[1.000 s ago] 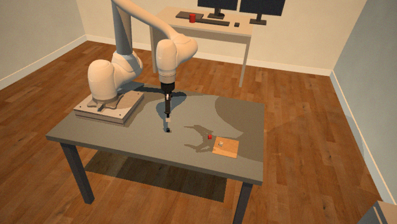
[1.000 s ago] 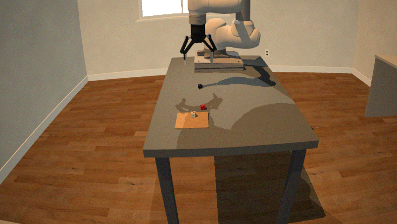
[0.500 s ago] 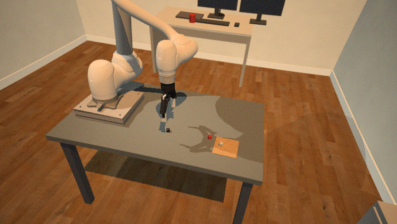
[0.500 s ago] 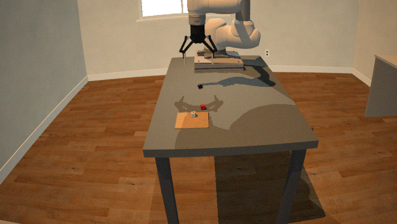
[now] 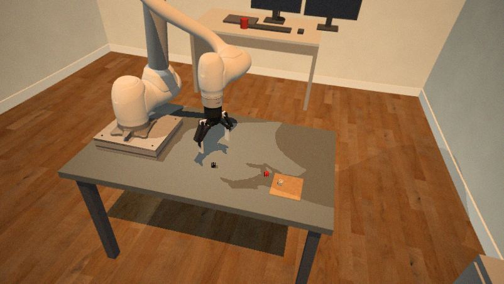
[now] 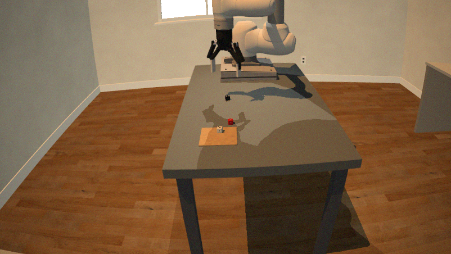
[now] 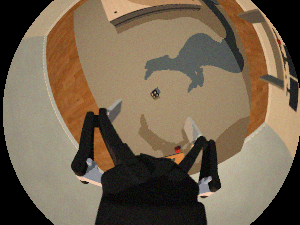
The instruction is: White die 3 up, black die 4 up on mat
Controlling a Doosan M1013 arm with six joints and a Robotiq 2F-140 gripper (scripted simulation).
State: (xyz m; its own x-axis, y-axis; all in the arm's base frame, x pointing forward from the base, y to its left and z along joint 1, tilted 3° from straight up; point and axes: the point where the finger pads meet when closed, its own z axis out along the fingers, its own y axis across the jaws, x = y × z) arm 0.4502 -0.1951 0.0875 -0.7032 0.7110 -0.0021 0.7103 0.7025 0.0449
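My gripper is now 10 mm past the black die and 140 mm above it. Also, from my hand: white die (320 mm ahead, 80 mm to the right, 130 mm below); orange mat (350 mm ahead, 90 mm to the right, 140 mm below); red die (250 mm ahead, 30 mm to the right, 140 mm below).
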